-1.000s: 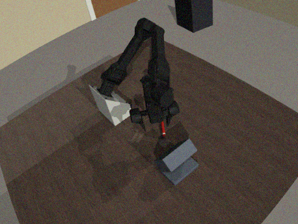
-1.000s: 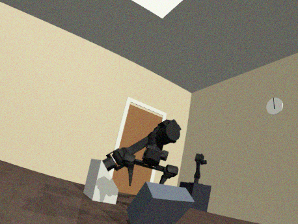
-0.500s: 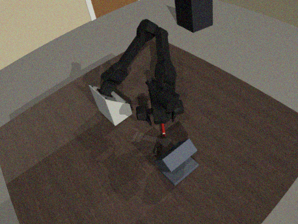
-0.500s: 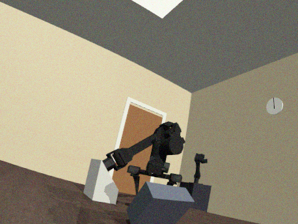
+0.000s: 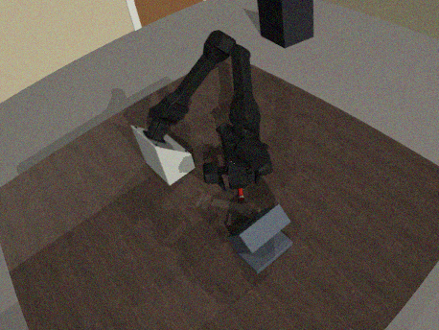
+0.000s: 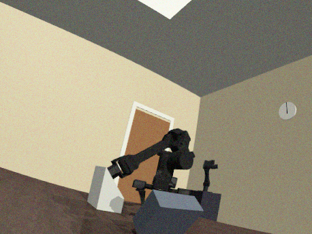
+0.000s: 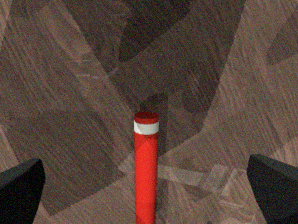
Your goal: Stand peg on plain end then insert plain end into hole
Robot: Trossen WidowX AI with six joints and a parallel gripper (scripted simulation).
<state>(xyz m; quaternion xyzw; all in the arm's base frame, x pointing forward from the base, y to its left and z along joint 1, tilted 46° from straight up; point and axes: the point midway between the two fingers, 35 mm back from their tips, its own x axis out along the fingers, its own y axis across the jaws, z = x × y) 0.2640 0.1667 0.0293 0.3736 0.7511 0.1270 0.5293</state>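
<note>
Right now the red peg is 50 mm below my gripper tip and 10 mm behind it. Also, from my gripper tip: sloped panel 160 mm ahead, 50 mm to the right, 20 mm above.
</note>
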